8 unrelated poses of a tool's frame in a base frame.
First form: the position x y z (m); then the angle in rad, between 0 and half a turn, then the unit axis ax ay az.
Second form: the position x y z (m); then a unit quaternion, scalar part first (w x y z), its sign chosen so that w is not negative. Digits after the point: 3 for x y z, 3 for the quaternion.
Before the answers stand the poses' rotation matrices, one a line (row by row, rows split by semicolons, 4 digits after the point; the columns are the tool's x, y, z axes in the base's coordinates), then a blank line. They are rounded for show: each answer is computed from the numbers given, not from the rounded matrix.
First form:
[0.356, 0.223, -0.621, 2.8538, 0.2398, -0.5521, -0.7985]
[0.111, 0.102, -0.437, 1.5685, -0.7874, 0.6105, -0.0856]
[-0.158, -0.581, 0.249, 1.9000, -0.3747, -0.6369, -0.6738]
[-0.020, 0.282, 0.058, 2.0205, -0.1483, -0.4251, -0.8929]
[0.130, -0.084, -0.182, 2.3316, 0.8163, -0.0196, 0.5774]
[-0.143, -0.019, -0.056, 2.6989, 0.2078, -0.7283, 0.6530]
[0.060, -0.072, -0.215, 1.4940, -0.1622, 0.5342, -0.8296]
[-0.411, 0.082, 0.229, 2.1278, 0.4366, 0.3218, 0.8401]
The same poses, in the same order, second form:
-0.8462 -0.0327 -0.5318; -0.4860 -0.3617 0.7956; -0.2184 0.9317 0.2902
0.6208 -0.3940 0.6777; -0.5652 0.3741 0.7352; -0.5432 -0.8395 0.0096
-0.1375 0.9534 -0.2686; -0.3218 0.2135 0.9224; 0.9368 0.2133 0.2775
-0.4031 0.8946 -0.1929; -0.7137 -0.1754 0.6781; 0.5728 0.4110 0.7092
0.4362 -0.4452 0.7820; 0.3911 -0.6889 -0.6103; 0.8104 0.5721 -0.1263
-0.8214 -0.5678 -0.0537; -0.0084 0.1061 -0.9943; 0.5703 -0.8163 -0.0919
0.1010 0.7472 0.6569; -0.9072 0.3402 -0.2475; -0.4084 -0.5709 0.7122
-0.2372 -0.4983 0.8339; 0.9279 -0.3703 0.0427; 0.2876 0.7839 0.5503

[0.356, 0.223, -0.621, 0.143, 0.237, -0.546, -0.790]
[0.111, 0.102, -0.437, 0.708, -0.556, 0.431, -0.060]
[-0.158, -0.581, 0.249, 0.582, -0.305, -0.518, -0.548]
[-0.020, 0.282, 0.058, 0.532, -0.126, -0.360, -0.756]
[0.130, -0.084, -0.182, 0.394, 0.750, -0.018, 0.531]
[-0.143, -0.019, -0.056, 0.220, 0.203, -0.711, 0.637]
[0.060, -0.072, -0.215, 0.734, -0.110, 0.363, -0.564]
[-0.411, 0.082, 0.229, 0.485, 0.382, 0.281, 0.734]

